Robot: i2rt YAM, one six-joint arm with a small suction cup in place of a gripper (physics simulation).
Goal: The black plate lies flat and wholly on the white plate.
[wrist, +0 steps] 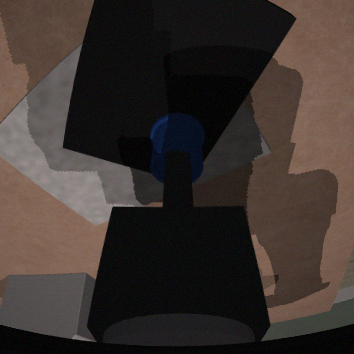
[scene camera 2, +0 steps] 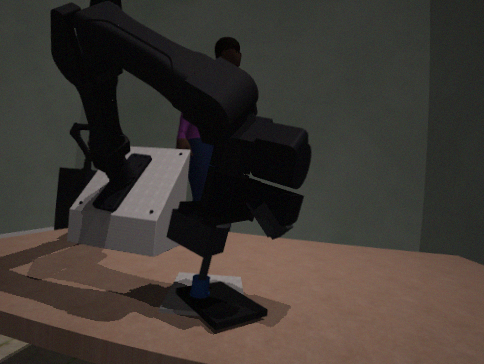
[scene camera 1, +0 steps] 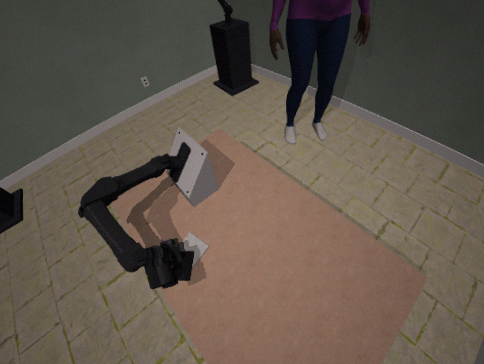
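Where they show: hand, its tool point: [wrist: 177,129] [scene camera 2: 197,299]; arm's base, origin of its link: [scene camera 2: 124,181] [scene camera 1: 180,162].
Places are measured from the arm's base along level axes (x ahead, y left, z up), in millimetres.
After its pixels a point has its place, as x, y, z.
The black plate [scene camera 2: 235,307] @(401, -263, -153) [wrist: 120,75] @(383, -230, -153) lies partly over the white plate [scene camera 1: 200,245] @(343, -138, -162) [scene camera 2: 236,283] @(371, -148, -162) [wrist: 25,140] @(358, -145, -162). It is turned relative to the white plate and reaches past its edge at the front right in scene camera 2. Bare white plate shows at the left and bottom in the wrist view. Whether the black plate is level or slightly tilted is hard to tell. My gripper, the blue suction cup [scene camera 2: 201,287] [wrist: 177,132], sits on the black plate near one end and is shut on it. The arm hides the cup in scene camera 1.
The arm's base is fixed to a light grey sloped box [scene camera 1: 205,180] @(142, 47, -43) [scene camera 2: 132,230] @(87, -67, -114) [wrist: 42,300] @(144, 4, -127) on the tan table top [scene camera 1: 300,250] @(636, 186, -168) [scene camera 2: 375,295] @(623, -78, -168). A black pedestal [scene camera 1: 232,55] and a standing person [scene camera 1: 320,65] [scene camera 2: 200,160] are beyond the table. The arm's shadows fall across both plates.
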